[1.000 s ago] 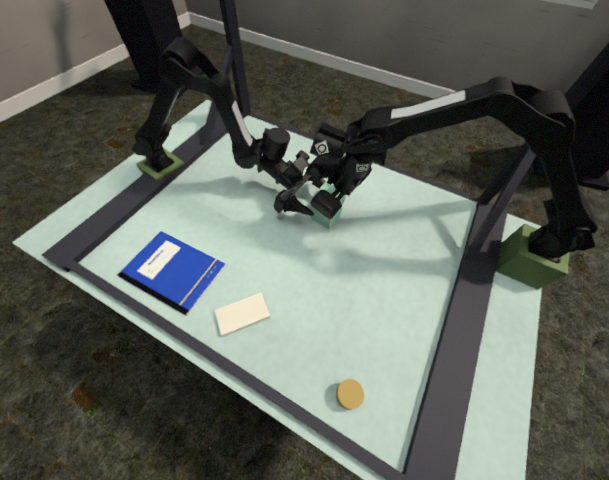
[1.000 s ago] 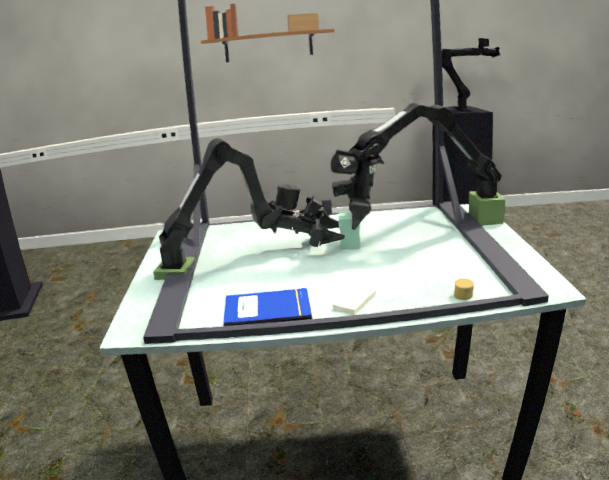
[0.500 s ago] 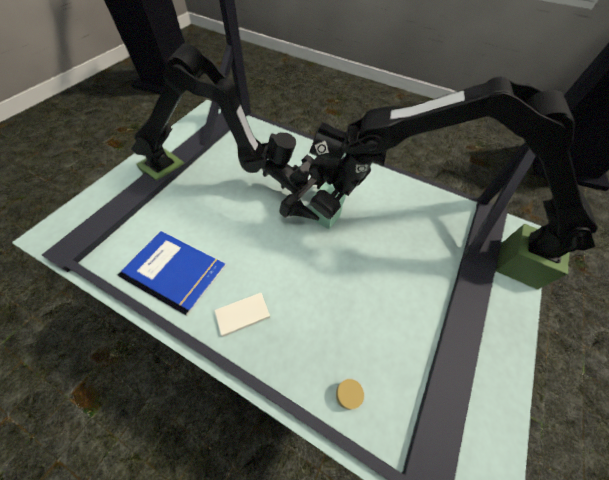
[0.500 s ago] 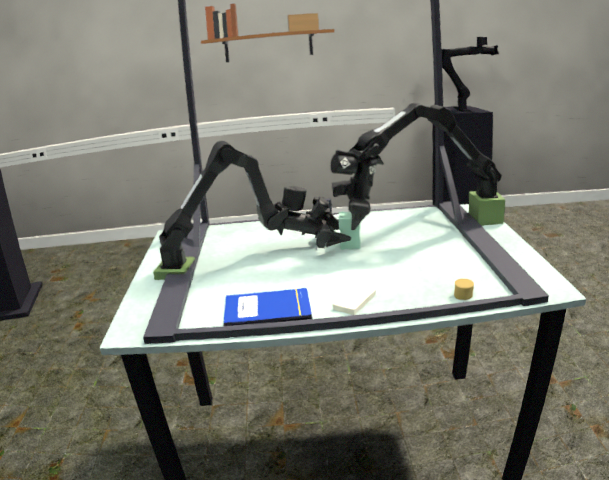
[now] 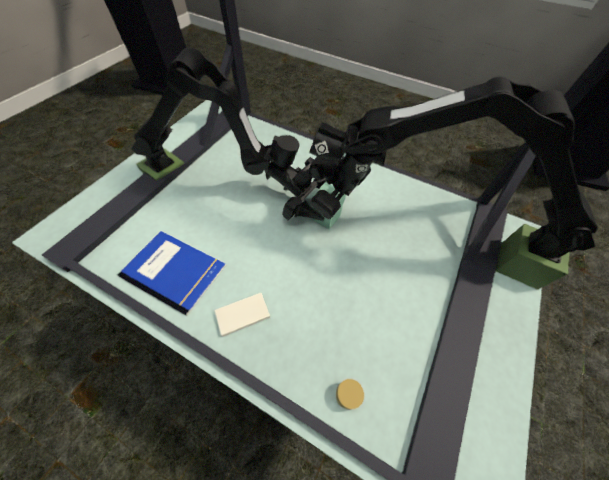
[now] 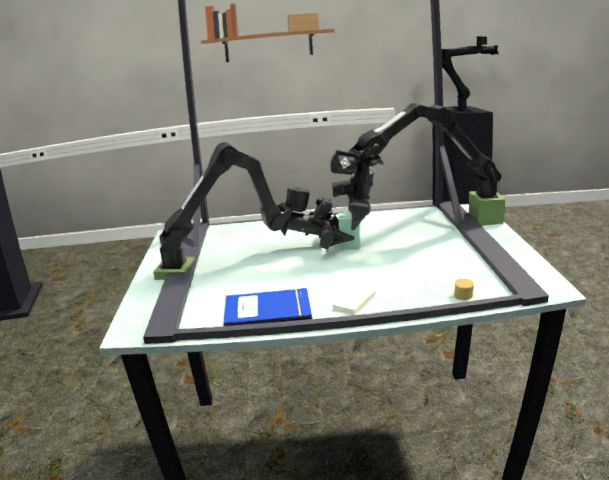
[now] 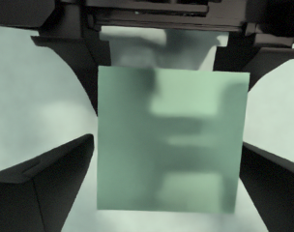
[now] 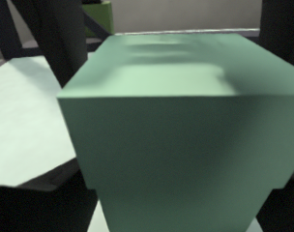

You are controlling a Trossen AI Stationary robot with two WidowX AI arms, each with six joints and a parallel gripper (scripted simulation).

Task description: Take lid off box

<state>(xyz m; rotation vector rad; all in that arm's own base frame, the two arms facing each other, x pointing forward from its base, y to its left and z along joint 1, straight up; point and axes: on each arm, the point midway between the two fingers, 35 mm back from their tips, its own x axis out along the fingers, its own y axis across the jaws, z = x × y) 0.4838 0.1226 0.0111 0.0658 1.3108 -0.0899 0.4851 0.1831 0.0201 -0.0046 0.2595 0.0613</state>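
My left hand is 20 mm to the left of the green lid and 20 mm above it. The rest, counted from my left hand: green box: 50 mm below, 20 mm to the right; cream card: 330 mm ahead, 120 mm to the right, 90 mm below.
Right now my right hand is 20 mm to the right of the green box and 10 mm short of it. The rest, counted from my right hand: cream card (340 mm ahead, 90 mm to the right, 40 mm below); green lid (30 mm above, 20 mm to the left, 10 mm ahead).
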